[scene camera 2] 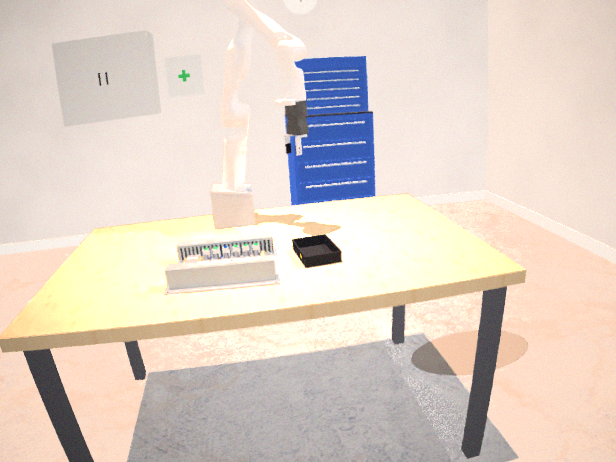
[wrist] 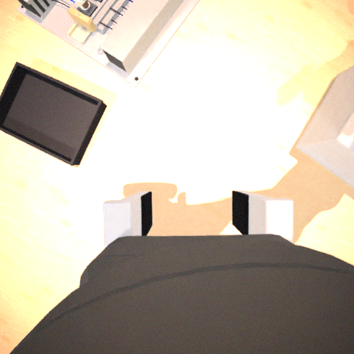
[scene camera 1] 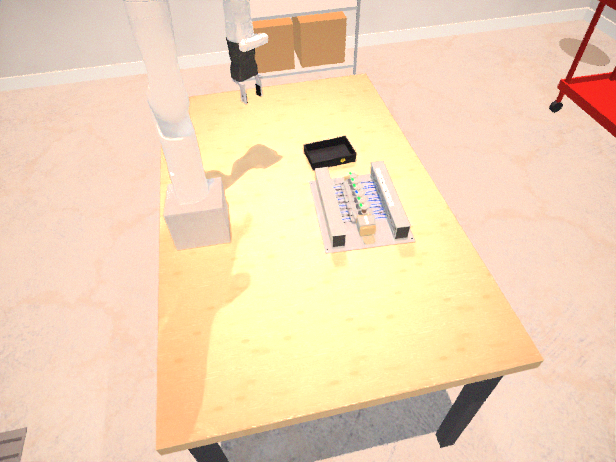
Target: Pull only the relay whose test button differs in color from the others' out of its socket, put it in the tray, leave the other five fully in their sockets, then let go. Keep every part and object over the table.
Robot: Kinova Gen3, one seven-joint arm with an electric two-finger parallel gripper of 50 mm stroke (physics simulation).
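Places are measured from the arm's base along level axes (x ahead, y left, z up), in millimetres.
Where they show: gripper, between the fingertips: (scene camera 2: 293,153) (scene camera 1: 252,98); arm's base, origin of its link: (scene camera 2: 233,187) (scene camera 1: 192,194).
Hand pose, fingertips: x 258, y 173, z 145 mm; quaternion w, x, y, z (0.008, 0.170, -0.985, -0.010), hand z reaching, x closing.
Observation:
Things, the pixels of their top centre, and the offset from my fingertips.
- pale panel, centre of its top: (scene camera 2: 224,266) (scene camera 1: 358,207) dx +213, dy -317, dz -269 mm
- relay with the blue button, centre of its top: (scene camera 2: 225,247) (scene camera 1: 359,191) dx +216, dy -307, dz -210 mm
- black tray, centre of its top: (scene camera 2: 315,244) (scene camera 1: 329,149) dx +248, dy -37, dz -245 mm
- tan block, centre of its top: (scene camera 1: 367,223) dx +185, dy -420, dz -233 mm
A row of relays stands in sockets on a pale panel (scene camera 1: 354,243) (wrist: 92,51). The relay with the blue button (scene camera 1: 356,192) (scene camera 2: 226,248) is third from the left in the second scene view; the others show green buttons. All look seated at this size. The black tray (scene camera 1: 330,153) (scene camera 2: 322,258) (wrist: 52,117) sits beside the panel's far end in the first scene view and looks empty. My gripper (scene camera 1: 251,96) (scene camera 2: 293,150) (wrist: 191,207) is open and empty, high up and away from tray and panel, fingers pointing down. The relay row is mostly cut off in the wrist view.
Two grey wire ducts (scene camera 1: 329,206) (scene camera 1: 390,200) rise along both sides of the relay row, with blue wires between. A tan block (scene camera 1: 366,225) (wrist: 81,20) stands at one row end. The arm's box-shaped base (scene camera 1: 200,227) (scene camera 2: 232,209) (wrist: 322,120) stands at the table's edge.

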